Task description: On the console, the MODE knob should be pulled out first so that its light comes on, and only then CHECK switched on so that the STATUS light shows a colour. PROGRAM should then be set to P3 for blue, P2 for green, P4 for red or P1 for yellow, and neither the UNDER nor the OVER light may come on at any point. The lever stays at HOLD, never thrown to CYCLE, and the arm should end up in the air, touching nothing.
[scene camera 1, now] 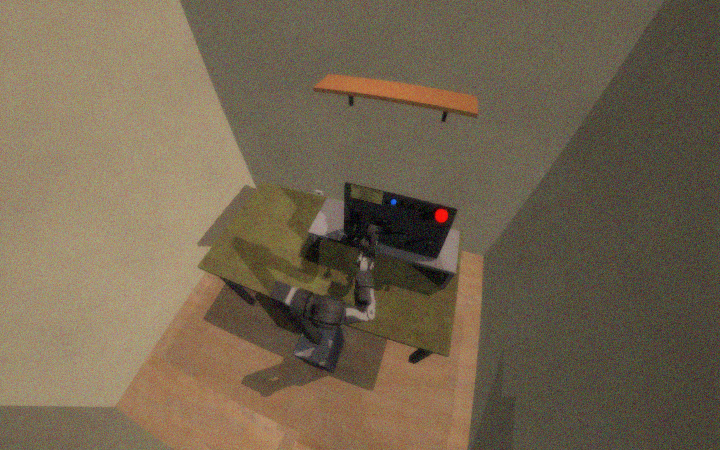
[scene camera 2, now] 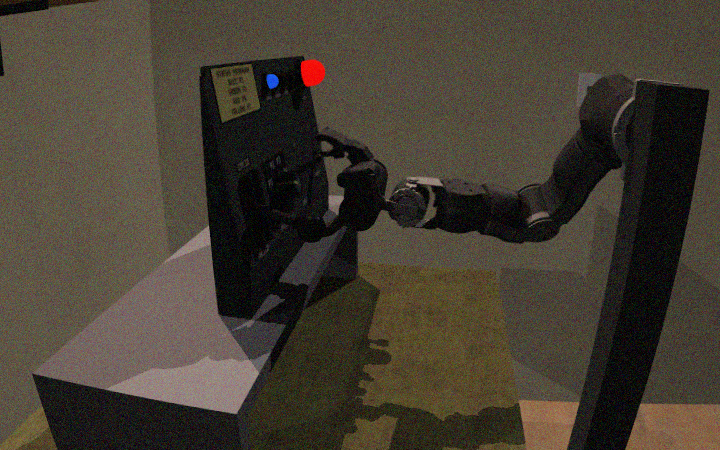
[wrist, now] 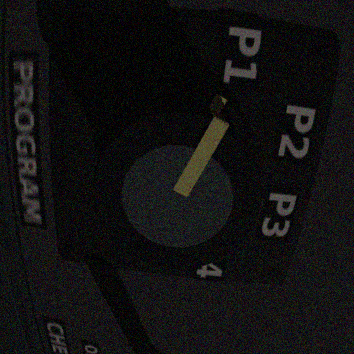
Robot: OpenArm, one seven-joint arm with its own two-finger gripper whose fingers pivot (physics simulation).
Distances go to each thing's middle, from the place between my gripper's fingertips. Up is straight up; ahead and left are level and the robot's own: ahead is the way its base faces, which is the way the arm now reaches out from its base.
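Scene:
You'll find the dark console (scene camera 2: 257, 117) 20 mm above my hand, and it's 60 mm ahead of the hand and 60 mm to the right of it too.

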